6 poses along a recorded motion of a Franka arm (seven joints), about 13 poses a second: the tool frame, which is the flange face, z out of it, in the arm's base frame.
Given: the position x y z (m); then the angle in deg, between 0 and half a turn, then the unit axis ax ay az.
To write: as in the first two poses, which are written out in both.
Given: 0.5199 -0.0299 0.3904 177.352 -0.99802 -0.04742 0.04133
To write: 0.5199 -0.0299 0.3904 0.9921 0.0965 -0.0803 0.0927 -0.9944 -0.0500
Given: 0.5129 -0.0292 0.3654 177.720 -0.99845 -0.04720 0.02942
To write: 0.5129 -0.0292 0.3654 0.9938 0.0954 -0.0568 0.0930 -0.9948 -0.0425
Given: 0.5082 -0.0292 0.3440 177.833 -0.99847 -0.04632 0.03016
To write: 0.5082 -0.0292 0.3440 0.9939 0.0936 -0.0585 0.0913 -0.9950 -0.0405
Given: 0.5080 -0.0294 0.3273 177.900 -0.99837 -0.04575 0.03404
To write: 0.5080 -0.0294 0.3273 0.9935 0.0926 -0.0663 0.0901 -0.9951 -0.0397
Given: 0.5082 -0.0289 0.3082 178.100 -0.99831 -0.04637 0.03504
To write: 0.5082 -0.0289 0.3082 0.9932 0.0937 -0.0684 0.0914 -0.9952 -0.0363
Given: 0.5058 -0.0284 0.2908 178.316 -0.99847 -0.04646 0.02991
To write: 0.5058 -0.0284 0.2908 0.9939 0.0936 -0.0584 0.0919 -0.9953 -0.0321
